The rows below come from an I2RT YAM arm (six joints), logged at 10 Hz.
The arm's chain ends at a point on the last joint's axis. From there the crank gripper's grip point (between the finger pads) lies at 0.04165 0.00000 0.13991 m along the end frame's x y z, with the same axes.
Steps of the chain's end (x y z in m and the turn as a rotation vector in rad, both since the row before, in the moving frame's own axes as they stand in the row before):
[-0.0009 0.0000 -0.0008 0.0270 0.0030 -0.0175]
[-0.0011 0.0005 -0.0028 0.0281 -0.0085 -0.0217]
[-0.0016 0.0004 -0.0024 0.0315 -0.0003 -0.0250]
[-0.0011 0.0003 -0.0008 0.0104 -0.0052 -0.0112]
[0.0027 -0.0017 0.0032 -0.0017 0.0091 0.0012]
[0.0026 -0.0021 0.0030 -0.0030 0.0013 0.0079]
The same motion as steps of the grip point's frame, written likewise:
[-0.0005 -0.0045 -0.0010 0.0270 0.0030 -0.0175]
[-0.0023 -0.0043 -0.0025 0.0281 -0.0085 -0.0217]
[-0.0017 -0.0050 -0.0025 0.0315 -0.0003 -0.0250]
[-0.0018 -0.0016 -0.0006 0.0104 -0.0052 -0.0112]
[0.0040 -0.0014 0.0028 -0.0017 0.0091 0.0012]
[0.0028 -0.0014 0.0029 -0.0030 0.0013 0.0079]

